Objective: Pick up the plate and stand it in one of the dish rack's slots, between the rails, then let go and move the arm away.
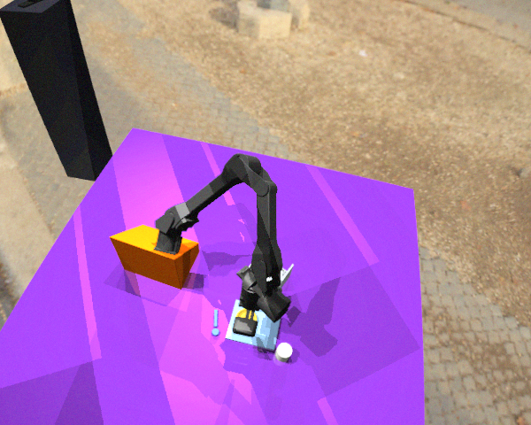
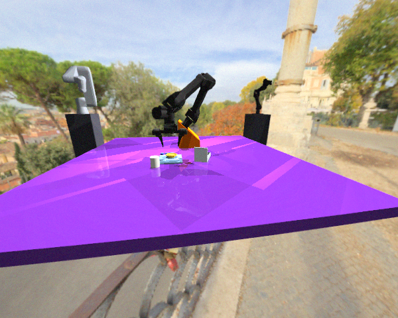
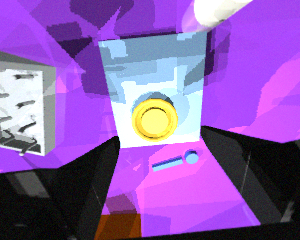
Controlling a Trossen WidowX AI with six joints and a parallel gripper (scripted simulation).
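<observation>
Now: the yellow plate 50 mm below my gripper tip. The rest, counted from my gripper tip: white cup: 120 mm ahead, 80 mm to the right, 40 mm below; then blue spoon: 90 mm behind, 30 mm to the right, 60 mm below; then light blue mat: 20 mm ahead, 10 mm to the right, 60 mm below.
</observation>
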